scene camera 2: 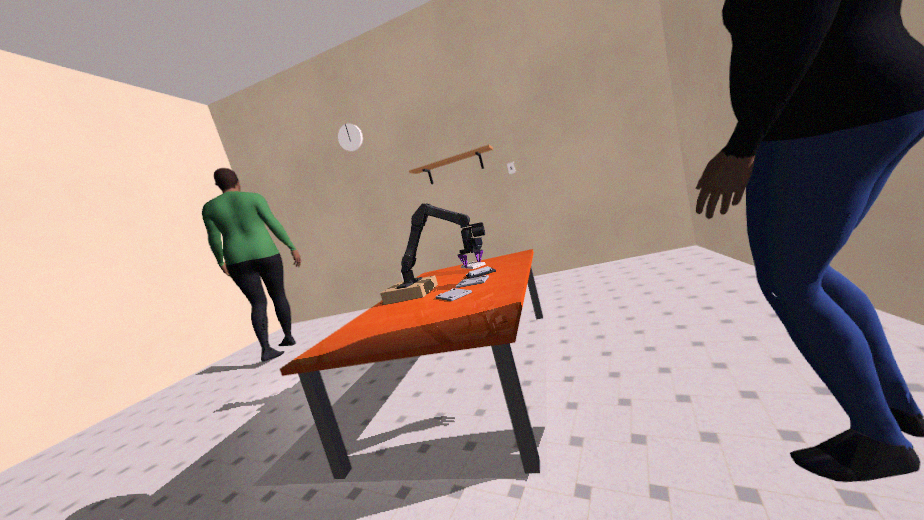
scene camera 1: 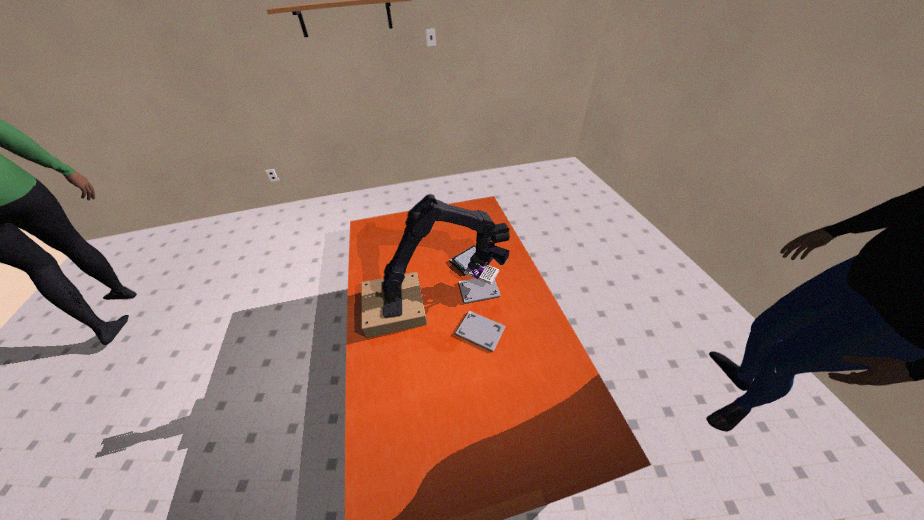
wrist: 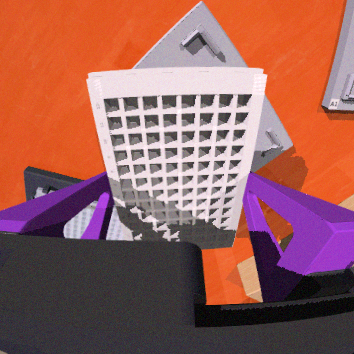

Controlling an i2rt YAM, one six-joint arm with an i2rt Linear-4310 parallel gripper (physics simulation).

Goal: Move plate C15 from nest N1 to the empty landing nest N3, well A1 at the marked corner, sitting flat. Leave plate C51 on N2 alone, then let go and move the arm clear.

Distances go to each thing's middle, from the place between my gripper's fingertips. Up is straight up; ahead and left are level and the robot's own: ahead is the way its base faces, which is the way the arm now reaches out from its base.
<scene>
Right now the dark plate nest point(wrist: 33, 177) is 2 cm behind my hand, 16 cm to the left of it and 7 cm below it.
</scene>
